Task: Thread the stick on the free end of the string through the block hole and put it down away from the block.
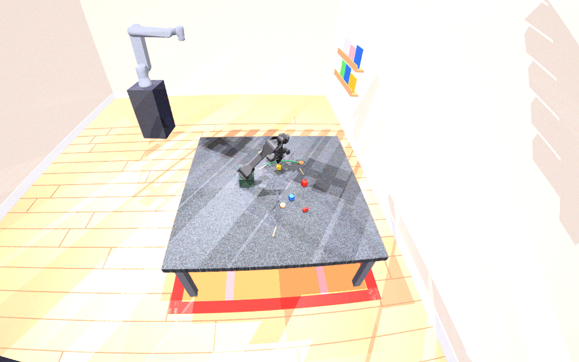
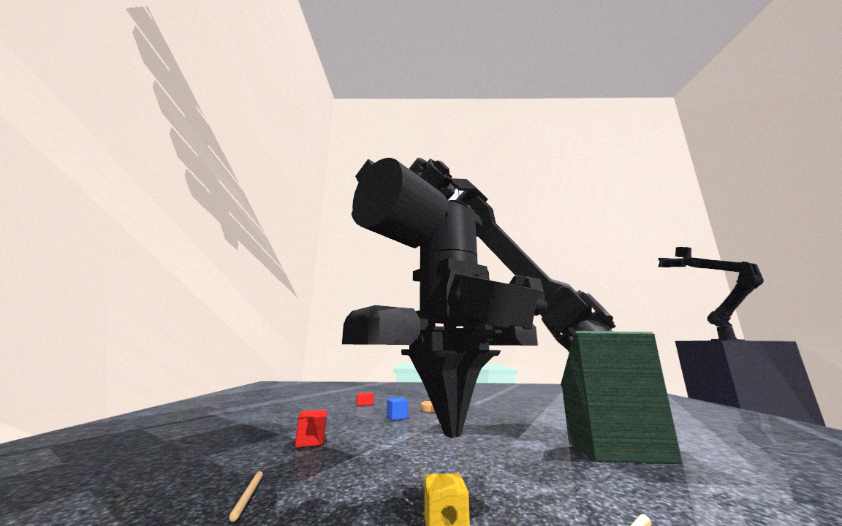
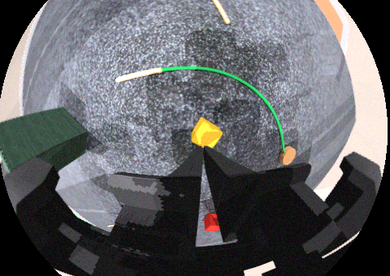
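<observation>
Now: the yellow wooden block 50 mm below my gripper tip, 10 mm to the left of it and 10 mm ahead of it. From my gripper tip the other things lie so: red cube (200 mm ahead, 160 mm to the right, 40 mm below); round wooden button (180 mm ahead, 90 mm to the left, 50 mm below); blue cube (310 mm to the right, 110 mm ahead, 40 mm below).
</observation>
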